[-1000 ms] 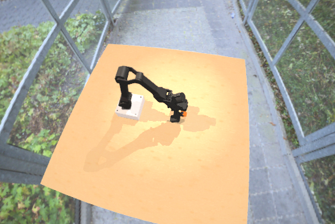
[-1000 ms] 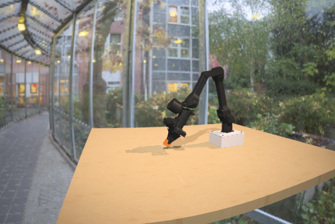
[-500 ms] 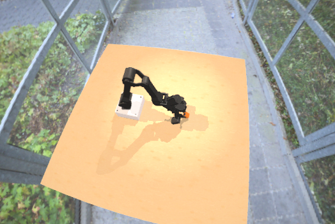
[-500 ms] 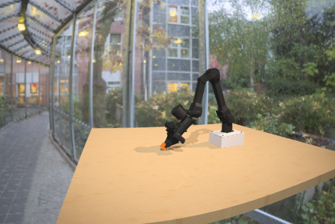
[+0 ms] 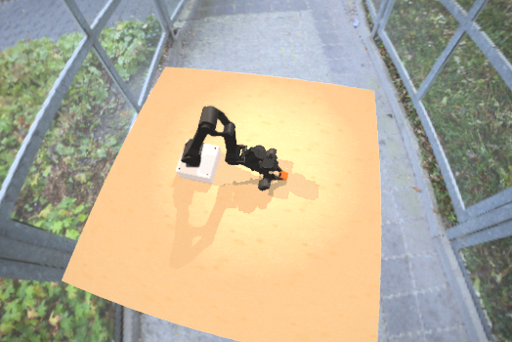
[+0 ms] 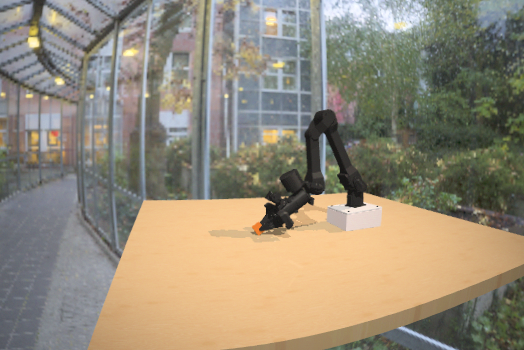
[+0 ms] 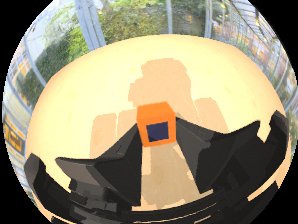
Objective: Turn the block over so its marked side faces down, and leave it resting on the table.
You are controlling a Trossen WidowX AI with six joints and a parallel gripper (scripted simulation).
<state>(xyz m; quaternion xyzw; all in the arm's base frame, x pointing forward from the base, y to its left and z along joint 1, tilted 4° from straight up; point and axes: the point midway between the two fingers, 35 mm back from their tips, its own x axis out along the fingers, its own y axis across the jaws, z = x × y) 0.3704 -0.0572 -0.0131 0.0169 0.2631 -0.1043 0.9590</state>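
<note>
My gripper tip is 1 cm past the small orange block and 1 cm below it.
</note>
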